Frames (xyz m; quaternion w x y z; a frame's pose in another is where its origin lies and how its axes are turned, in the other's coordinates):
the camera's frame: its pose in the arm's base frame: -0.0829 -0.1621 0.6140 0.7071 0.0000 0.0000 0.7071
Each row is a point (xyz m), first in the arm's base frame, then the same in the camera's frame.
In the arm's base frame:
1: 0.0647 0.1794 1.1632
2: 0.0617 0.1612 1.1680
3: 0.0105 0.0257 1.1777
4: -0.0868 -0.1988 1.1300
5: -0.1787 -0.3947 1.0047
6: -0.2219 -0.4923 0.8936
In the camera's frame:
1: 0.3415 -0.1476 0.5492
2: 0.3233 -0.1446 0.5540
3: 0.1878 -0.0934 0.5637
4: -0.0367 0.0039 0.5160
5: -0.2326 0.0958 0.3907
6: -0.3302 0.1390 0.2796

